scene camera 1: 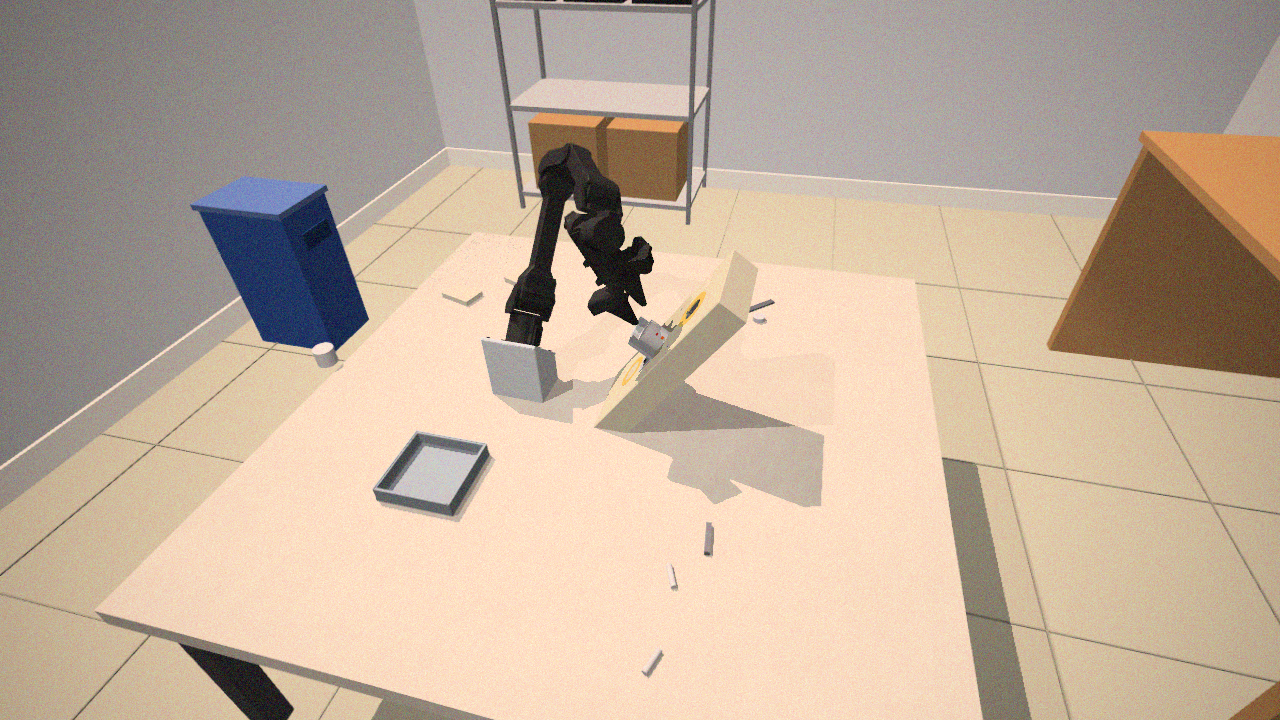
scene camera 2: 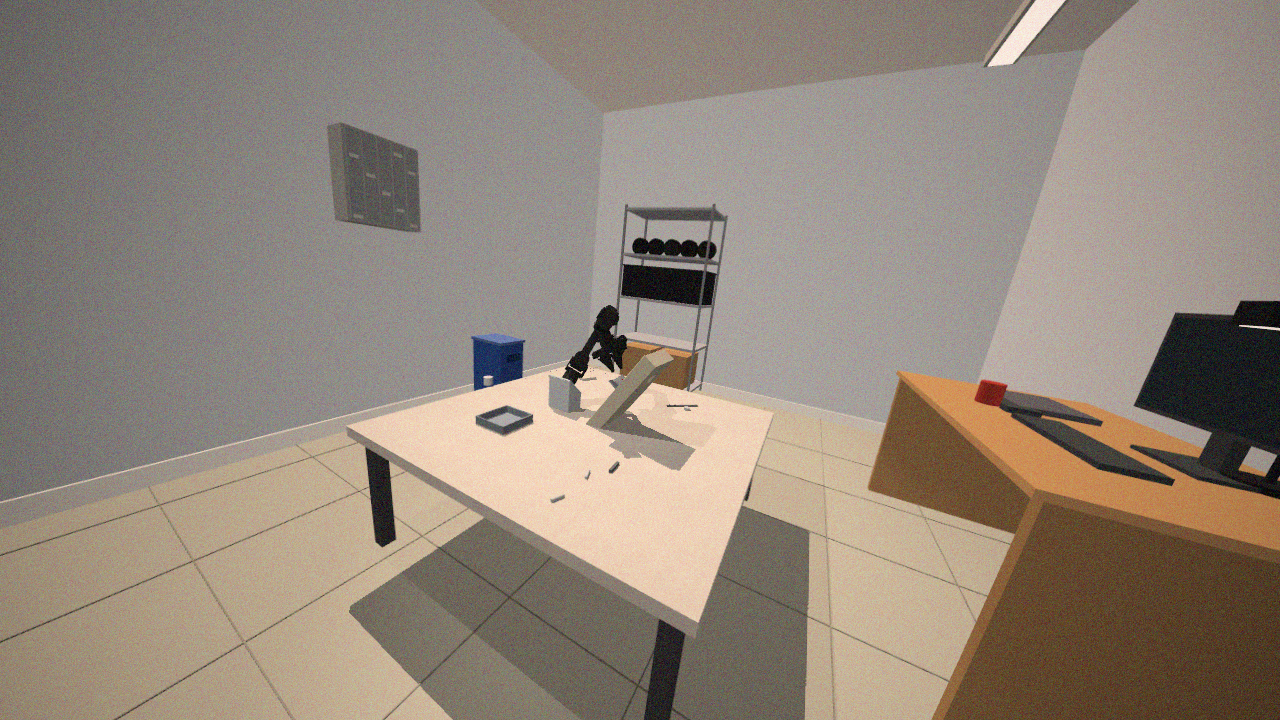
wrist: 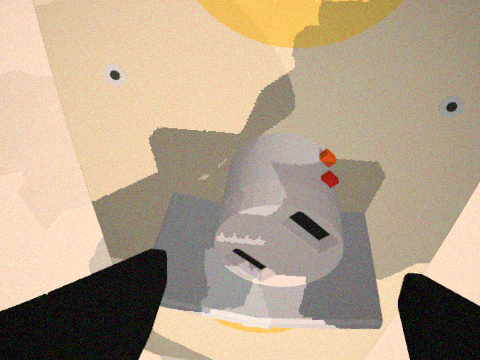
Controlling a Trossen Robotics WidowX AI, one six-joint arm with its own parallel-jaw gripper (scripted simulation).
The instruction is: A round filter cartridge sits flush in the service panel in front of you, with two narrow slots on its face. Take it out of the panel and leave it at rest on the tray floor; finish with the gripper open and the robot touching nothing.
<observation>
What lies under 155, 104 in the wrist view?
A beige service panel.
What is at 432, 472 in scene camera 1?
A grey tray.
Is the gripper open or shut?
Open.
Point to a beige service panel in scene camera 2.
At 652, 365
</observation>
